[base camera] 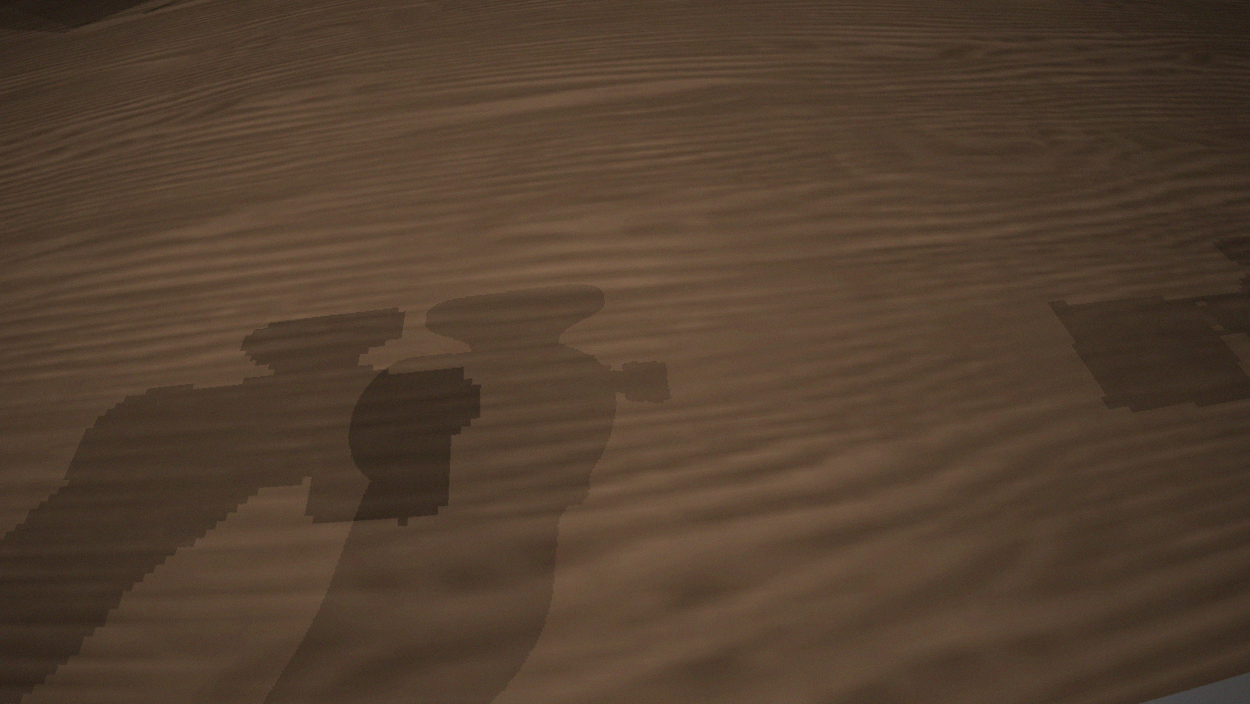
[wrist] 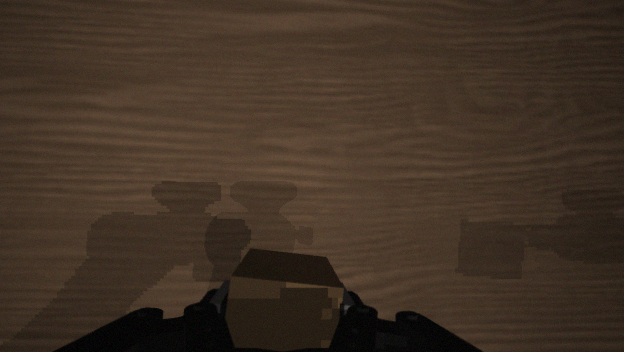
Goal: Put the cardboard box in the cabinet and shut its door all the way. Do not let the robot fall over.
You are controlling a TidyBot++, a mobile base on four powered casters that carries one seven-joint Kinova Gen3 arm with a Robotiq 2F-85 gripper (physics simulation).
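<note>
The brown cardboard box is at the bottom middle of the wrist view, between the two black fingers. My gripper is shut on it, with one finger against each side. The box is held above the wooden floor, which shows beyond it. The gripper and the box do not show in the base camera view. The cabinet and its door do not show in either view.
The wood-grained floor fills most of both views. Dark shadows of the arm lie on it at the left and the right. A dark shape shows at the top left corner of the base view, too dim to name. A grey edge shows at its bottom right corner.
</note>
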